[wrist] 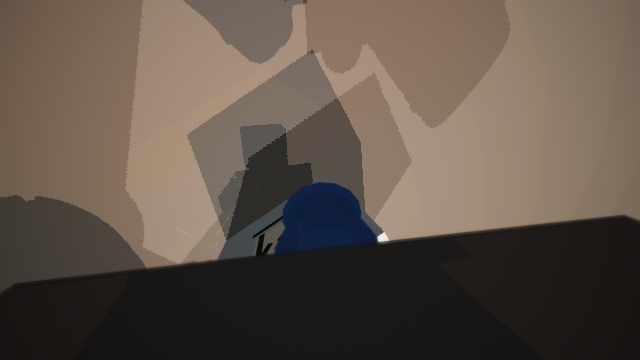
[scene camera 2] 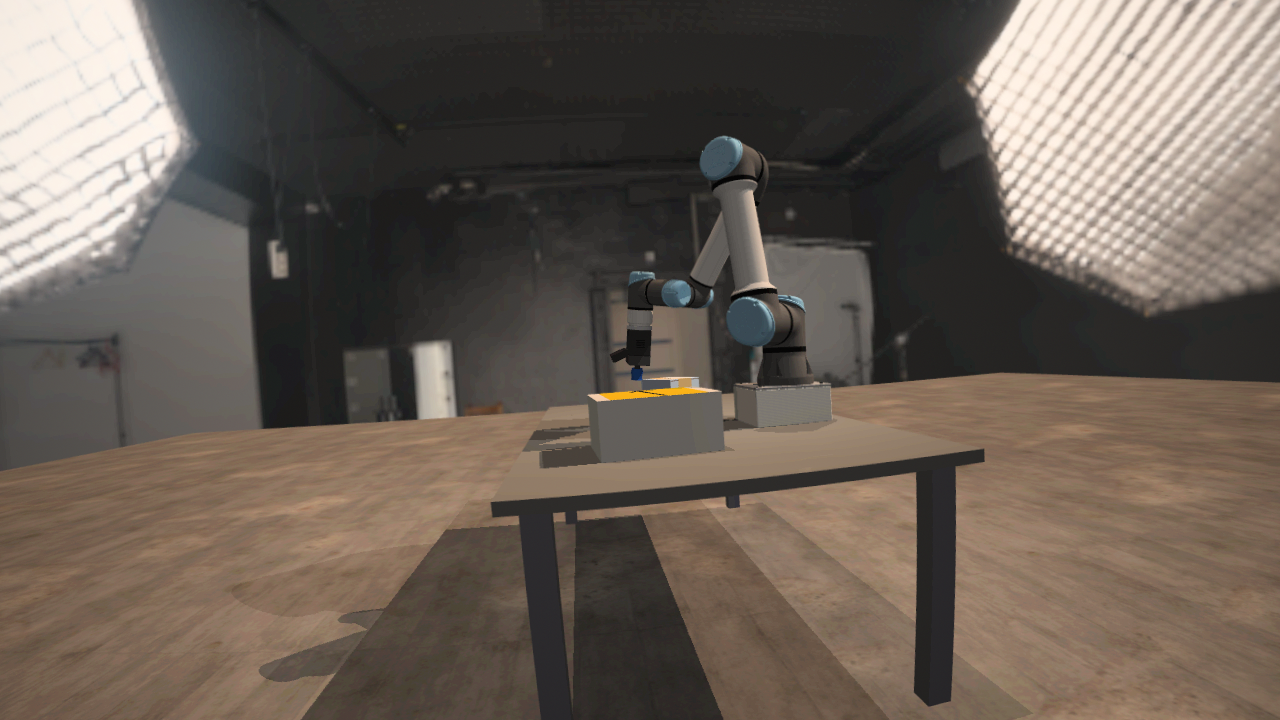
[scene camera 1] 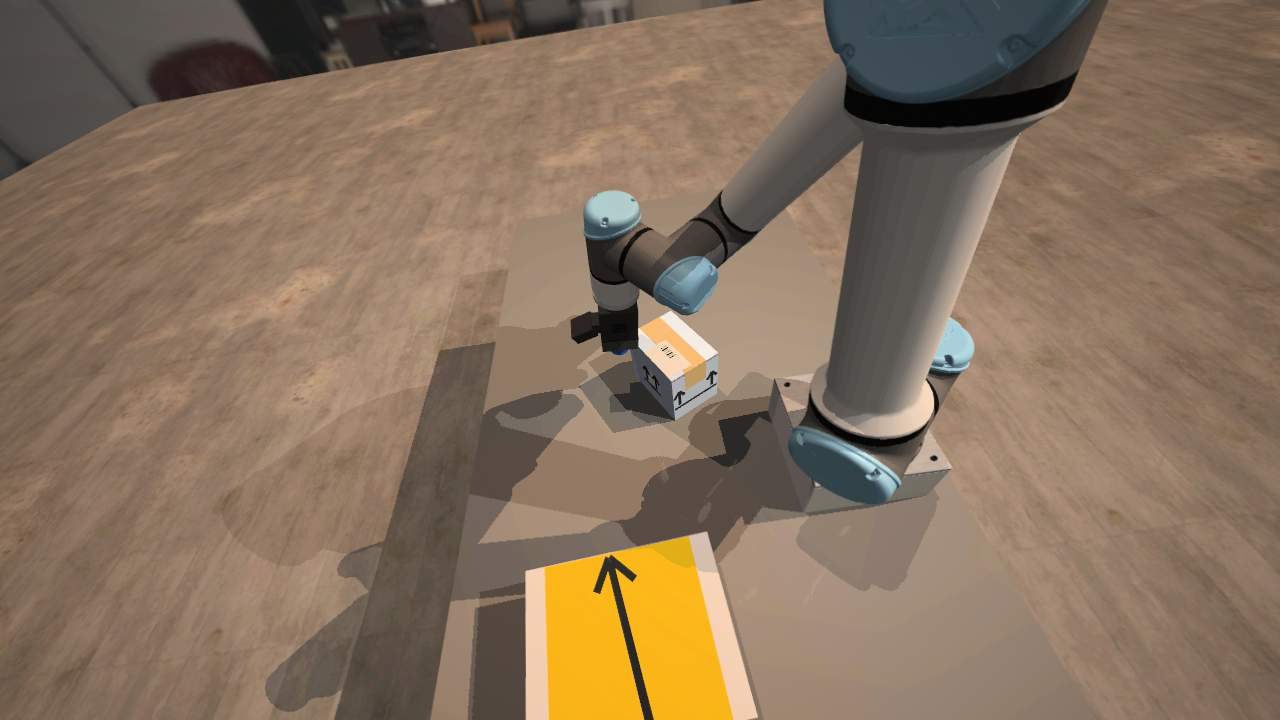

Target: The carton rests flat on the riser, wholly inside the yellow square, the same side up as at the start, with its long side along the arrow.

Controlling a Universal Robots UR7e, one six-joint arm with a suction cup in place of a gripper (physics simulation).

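The carton (scene camera 1: 677, 365) (scene camera 2: 670, 383) is a small white box with an orange tape stripe on top and black arrows on its sides. It stands on the table top, turned at an angle, left of the robot's base. A shaded part of the carton (wrist: 241, 247) shows in the wrist view. My suction cup (scene camera 1: 616, 347) (scene camera 2: 636, 372) (wrist: 324, 219) is by the carton's far left edge, at about the height of its top, and holds nothing. The grey riser (scene camera 1: 535, 645) (scene camera 2: 657, 429) stands at the near end of the table. Its yellow square (scene camera 1: 582, 645) (scene camera 2: 626, 395) and black arrow (scene camera 1: 623, 626) are bare.
The robot's base block (scene camera 1: 926, 465) (scene camera 2: 780, 405) stands right of the carton, with the thick upright arm link (scene camera 1: 913, 269) above it. The table (scene camera 1: 850, 582) (scene camera 2: 760, 460) is narrow, with its edges close on both sides of the riser.
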